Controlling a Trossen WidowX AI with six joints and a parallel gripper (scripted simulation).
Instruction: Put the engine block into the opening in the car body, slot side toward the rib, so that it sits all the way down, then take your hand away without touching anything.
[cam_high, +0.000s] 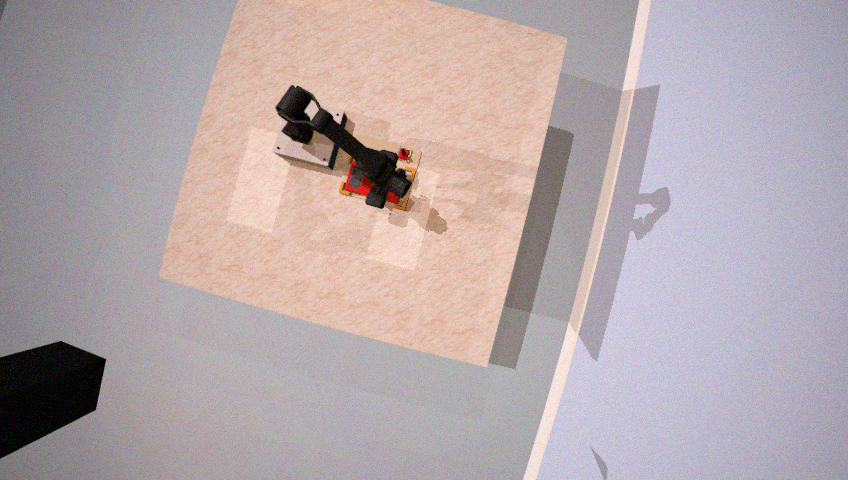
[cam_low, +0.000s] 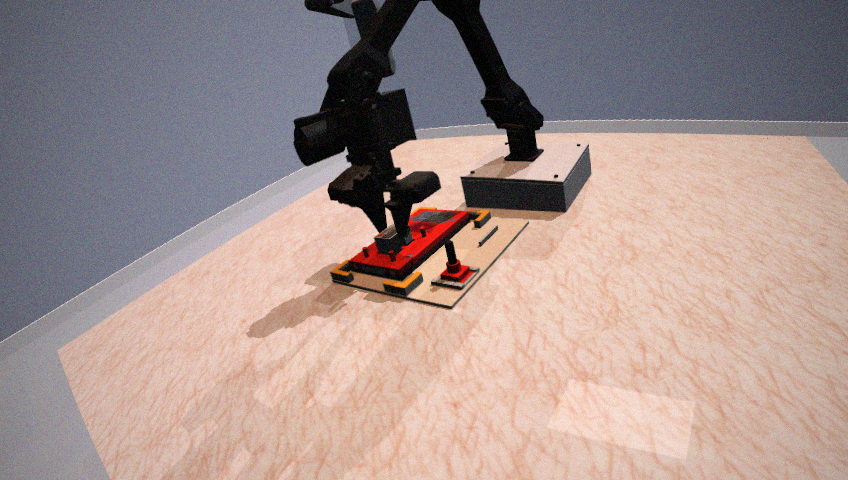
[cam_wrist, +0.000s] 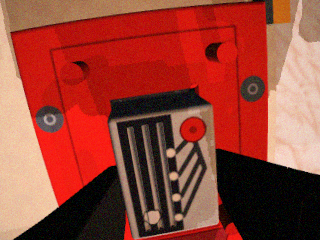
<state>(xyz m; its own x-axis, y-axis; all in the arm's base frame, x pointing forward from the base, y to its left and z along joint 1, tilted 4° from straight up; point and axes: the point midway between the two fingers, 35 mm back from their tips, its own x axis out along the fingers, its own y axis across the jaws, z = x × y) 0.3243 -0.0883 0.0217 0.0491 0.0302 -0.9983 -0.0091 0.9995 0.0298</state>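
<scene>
The engine block is 10 mm below my gripper tip.
</scene>
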